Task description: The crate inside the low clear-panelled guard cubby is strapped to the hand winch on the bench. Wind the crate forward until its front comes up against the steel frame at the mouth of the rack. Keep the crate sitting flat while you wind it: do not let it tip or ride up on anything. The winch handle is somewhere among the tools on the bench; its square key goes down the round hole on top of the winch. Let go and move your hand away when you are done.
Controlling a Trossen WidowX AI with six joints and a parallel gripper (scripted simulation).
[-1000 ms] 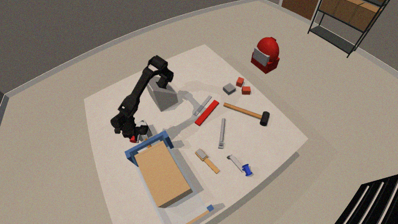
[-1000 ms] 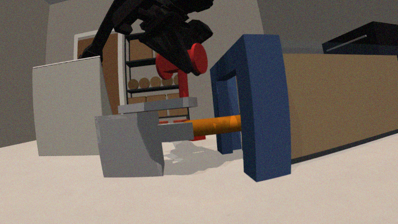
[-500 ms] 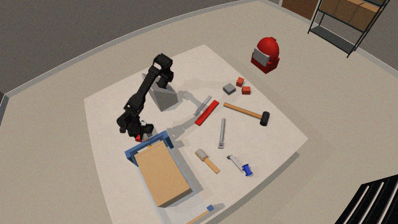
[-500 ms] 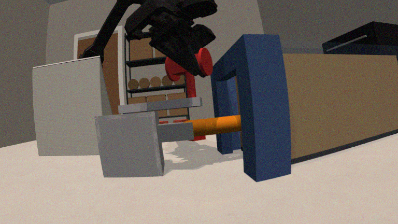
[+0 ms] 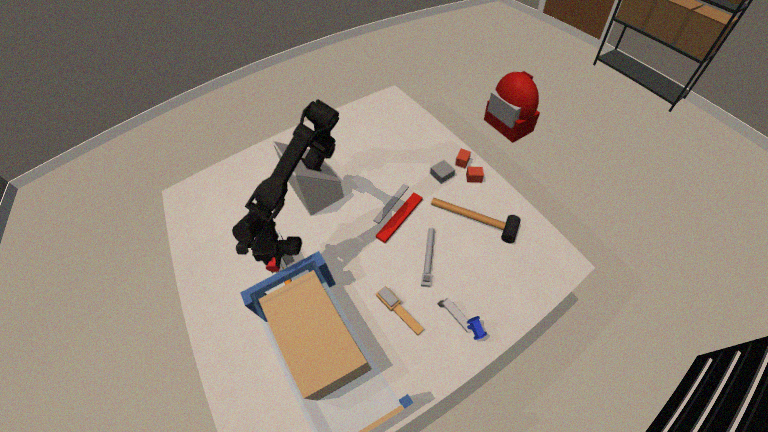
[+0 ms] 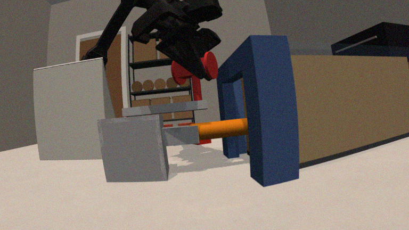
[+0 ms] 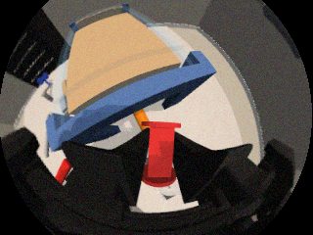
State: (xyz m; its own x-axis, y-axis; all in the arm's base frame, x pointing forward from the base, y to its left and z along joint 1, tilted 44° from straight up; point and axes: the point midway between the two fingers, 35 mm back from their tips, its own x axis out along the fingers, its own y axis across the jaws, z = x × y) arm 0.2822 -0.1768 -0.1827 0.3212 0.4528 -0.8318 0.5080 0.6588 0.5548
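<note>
My gripper tip is now 4 cm short of the blue steel frame, 1 cm to the right of it and 3 cm above it. Round my gripper tip: grey winch: 13 cm behind, 10 cm below; then red knob: 2 cm behind, 1 cm to the left; then red-knobbed crank: 5 cm behind, 1 cm to the left, 3 cm below.
</note>
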